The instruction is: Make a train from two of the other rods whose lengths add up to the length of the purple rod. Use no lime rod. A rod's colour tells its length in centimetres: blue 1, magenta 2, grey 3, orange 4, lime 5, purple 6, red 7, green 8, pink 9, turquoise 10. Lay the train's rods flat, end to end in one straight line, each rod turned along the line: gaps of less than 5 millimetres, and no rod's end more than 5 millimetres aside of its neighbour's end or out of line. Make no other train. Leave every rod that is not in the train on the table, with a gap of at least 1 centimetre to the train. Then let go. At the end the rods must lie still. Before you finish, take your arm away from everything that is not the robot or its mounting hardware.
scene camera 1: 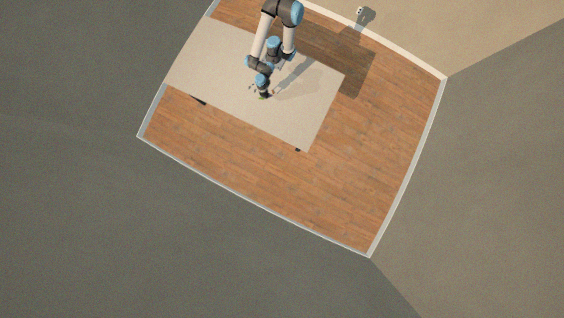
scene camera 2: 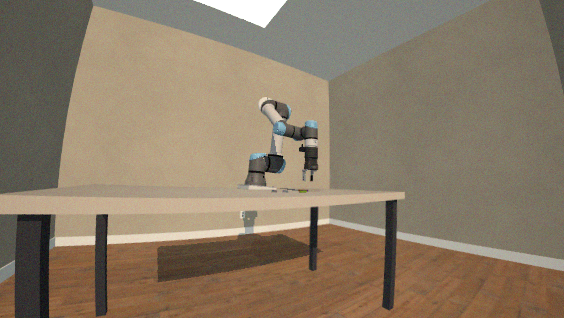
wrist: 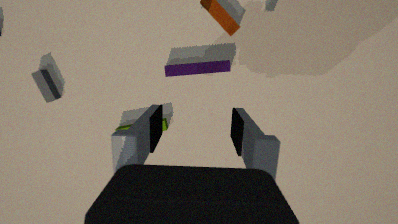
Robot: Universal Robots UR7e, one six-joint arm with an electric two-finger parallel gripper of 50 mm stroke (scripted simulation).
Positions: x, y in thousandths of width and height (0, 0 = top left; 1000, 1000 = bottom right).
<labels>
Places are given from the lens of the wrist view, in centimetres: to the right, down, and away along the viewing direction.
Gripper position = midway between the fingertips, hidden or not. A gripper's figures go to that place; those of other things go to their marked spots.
my gripper (wrist: 496, 538): 0, 1, 17
purple rod (wrist: 544, 297): 2, -4, 21
</labels>
